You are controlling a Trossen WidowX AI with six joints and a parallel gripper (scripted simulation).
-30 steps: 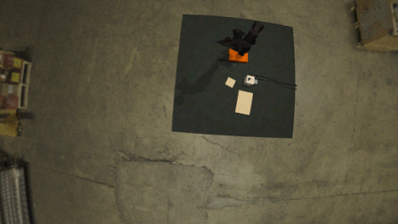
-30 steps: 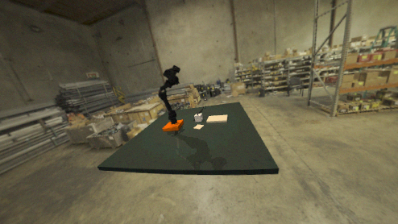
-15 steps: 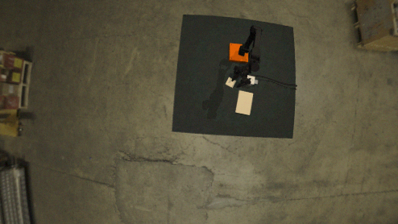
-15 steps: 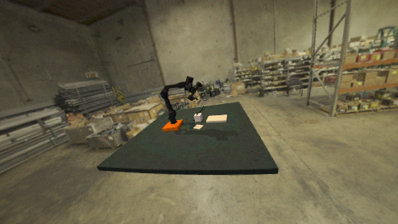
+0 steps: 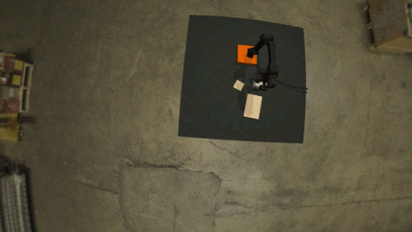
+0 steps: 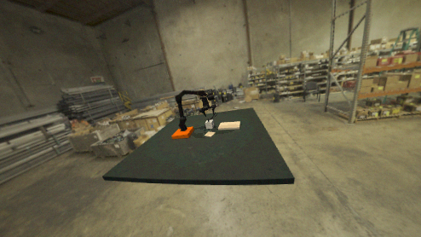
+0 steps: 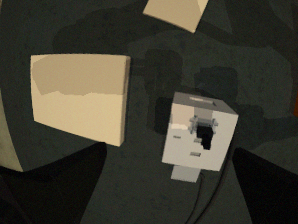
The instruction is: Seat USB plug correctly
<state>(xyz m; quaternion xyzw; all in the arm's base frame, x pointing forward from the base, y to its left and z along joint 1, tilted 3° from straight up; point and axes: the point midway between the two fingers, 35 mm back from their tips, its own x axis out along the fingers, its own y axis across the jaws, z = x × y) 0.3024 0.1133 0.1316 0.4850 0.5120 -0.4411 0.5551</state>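
The USB plug is 6 cm below my gripper tip, 3 cm behind it and 1 cm to the left of it. The rest, counted from my gripper tip: tan square: 15 cm to the right, 14 cm below, 3 cm ahead; then long tan block: 19 cm ahead, 14 cm below, 2 cm to the left.
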